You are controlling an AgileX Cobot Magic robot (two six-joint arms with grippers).
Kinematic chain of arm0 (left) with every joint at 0, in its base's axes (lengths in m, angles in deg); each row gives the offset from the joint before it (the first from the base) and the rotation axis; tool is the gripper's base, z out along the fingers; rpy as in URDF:
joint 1: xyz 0 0 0.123 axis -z
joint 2: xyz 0 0 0 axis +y
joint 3: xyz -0.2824 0 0.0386 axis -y
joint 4: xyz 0.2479 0 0.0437 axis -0.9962 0 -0.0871
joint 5: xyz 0 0 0 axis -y
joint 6: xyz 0.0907 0 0.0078 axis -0.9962 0 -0.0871
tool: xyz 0 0 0 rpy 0 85 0
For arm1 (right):
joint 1: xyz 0 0 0.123 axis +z
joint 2: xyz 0 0 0 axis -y
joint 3: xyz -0.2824 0 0.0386 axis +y
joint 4: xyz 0.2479 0 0.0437 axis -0.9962 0 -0.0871
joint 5: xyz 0 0 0 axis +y
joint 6: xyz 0.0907 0 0.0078 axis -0.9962 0 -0.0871
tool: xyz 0 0 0 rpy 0 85 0
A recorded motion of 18 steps. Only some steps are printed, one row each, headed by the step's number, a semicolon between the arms.
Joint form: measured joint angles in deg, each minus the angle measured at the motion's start. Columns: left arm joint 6, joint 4, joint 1, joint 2, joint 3, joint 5; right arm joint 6, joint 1, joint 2, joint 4, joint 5, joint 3.
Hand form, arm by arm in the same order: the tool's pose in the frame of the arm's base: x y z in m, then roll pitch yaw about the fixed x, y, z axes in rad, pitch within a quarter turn. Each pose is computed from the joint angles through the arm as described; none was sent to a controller.
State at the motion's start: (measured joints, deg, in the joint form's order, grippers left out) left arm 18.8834 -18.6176 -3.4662 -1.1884 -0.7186 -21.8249; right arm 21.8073 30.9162 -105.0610 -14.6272 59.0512 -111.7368
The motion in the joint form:
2: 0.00 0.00 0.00 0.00 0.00 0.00; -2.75 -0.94 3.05 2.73 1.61 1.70
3: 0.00 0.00 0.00 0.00 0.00 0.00; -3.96 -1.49 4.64 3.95 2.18 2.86
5: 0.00 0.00 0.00 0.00 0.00 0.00; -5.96 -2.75 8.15 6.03 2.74 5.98
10: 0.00 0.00 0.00 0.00 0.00 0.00; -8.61 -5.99 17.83 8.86 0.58 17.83
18: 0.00 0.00 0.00 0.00 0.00 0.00; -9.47 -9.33 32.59 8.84 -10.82 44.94
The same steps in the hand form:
2: 0.0508 0.0139 0.1775 3.1195 1.3054 -2.9807; 0.3355 0.2124 0.4034 -3.1044 0.7654 -2.3025
3: 0.0508 0.0139 0.1775 3.1195 1.3054 -2.9807; 0.3312 0.2038 0.4073 -3.0976 0.7576 -2.3257
5: 0.0508 0.0139 0.1775 3.1195 1.3054 -2.9807; 0.3216 0.1858 0.4132 -3.0845 0.7465 -2.3712
10: 0.0508 0.0139 0.1775 3.1195 1.3054 -2.9807; 0.2931 0.1449 0.4119 -3.0652 0.7370 -2.4642
18: 0.0508 0.0139 0.1775 3.1195 1.3054 -2.9807; 0.2416 0.1029 0.3545 -3.0867 0.7213 -2.5679

